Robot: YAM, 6 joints.
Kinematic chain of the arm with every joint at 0, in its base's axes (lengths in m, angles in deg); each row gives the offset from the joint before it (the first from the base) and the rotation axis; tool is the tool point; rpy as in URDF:
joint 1: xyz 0 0 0.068 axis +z
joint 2: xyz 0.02 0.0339 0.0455 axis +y
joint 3: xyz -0.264 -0.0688 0 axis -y
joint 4: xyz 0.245 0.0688 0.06 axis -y
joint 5: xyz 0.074 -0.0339 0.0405 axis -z
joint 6: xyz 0.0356 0 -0.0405 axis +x
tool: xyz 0 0 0 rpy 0 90 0
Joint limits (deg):
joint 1: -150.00..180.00
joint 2: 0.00..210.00
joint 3: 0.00..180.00
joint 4: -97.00..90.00
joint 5: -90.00..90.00
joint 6: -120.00..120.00
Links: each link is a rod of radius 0.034 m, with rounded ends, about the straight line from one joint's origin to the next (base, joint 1, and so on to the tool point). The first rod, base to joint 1, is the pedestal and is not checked.
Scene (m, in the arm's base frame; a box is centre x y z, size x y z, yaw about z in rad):
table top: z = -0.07
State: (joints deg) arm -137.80 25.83 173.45 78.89 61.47 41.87
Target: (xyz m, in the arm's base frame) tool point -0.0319 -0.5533 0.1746
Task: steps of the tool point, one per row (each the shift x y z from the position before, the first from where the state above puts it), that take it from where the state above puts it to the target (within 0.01 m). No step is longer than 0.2 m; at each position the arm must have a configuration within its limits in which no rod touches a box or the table.
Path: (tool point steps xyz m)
1: -0.0742 -0.0098 0.1618
2: -0.0994 -0.0599 0.1375
3: -0.1062 -0.1082 0.0973
4: -0.0948 -0.1461 0.0457
5: -0.0685 -0.1659 -0.0114
6: -0.0338 -0.1639 -0.0673
7: 0.0021 -0.1389 -0.1153
8: 0.0312 -0.0946 -0.1498
9: 0.0480 -0.0380 -0.1669

